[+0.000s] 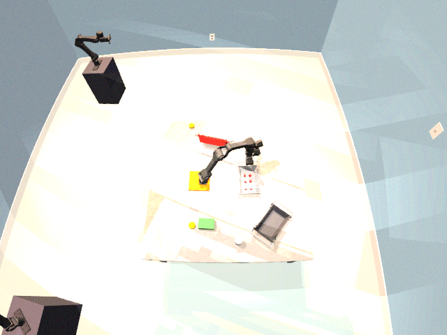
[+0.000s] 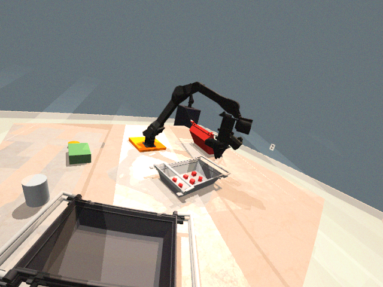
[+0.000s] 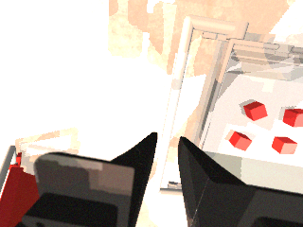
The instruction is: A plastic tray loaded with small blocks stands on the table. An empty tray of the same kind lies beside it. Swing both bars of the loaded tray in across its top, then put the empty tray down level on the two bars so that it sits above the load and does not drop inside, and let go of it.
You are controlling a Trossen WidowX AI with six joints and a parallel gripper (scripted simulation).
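The red tray lies 310 mm behind my gripper tip, 190 mm to the left of it and 20 mm below it. Round my gripper tip: green block 550 mm to the right, 270 mm behind, 70 mm below; grey cylinder 660 mm to the right, 60 mm below, 20 mm behind.
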